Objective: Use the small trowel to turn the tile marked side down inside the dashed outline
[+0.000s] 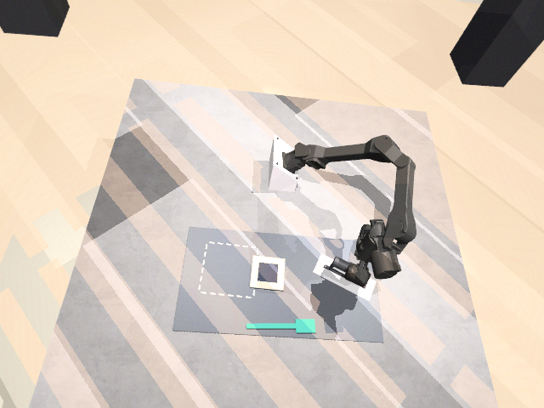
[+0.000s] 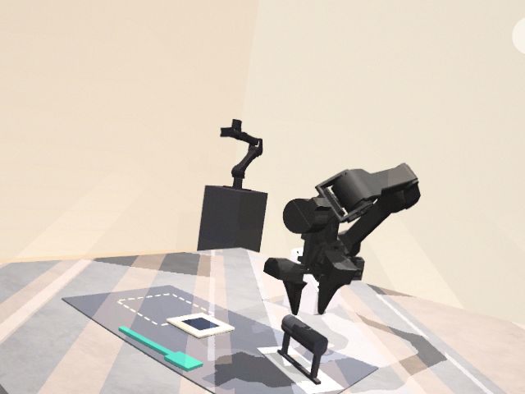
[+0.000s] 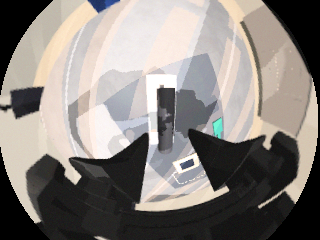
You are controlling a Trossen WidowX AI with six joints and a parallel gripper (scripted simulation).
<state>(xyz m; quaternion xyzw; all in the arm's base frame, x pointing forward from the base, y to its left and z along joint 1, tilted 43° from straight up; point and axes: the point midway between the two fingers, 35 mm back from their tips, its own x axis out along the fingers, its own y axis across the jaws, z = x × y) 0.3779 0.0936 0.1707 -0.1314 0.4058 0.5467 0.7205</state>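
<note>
The grey mat is 210 mm to the right of my gripper tip, 130 mm below it and 20 mm ahead of it. Also, from my gripper tip: teal flat tool: 200 mm to the right, 160 mm ahead, 110 mm below; then tile: 260 mm to the right, 110 mm below, 10 mm behind.
</note>
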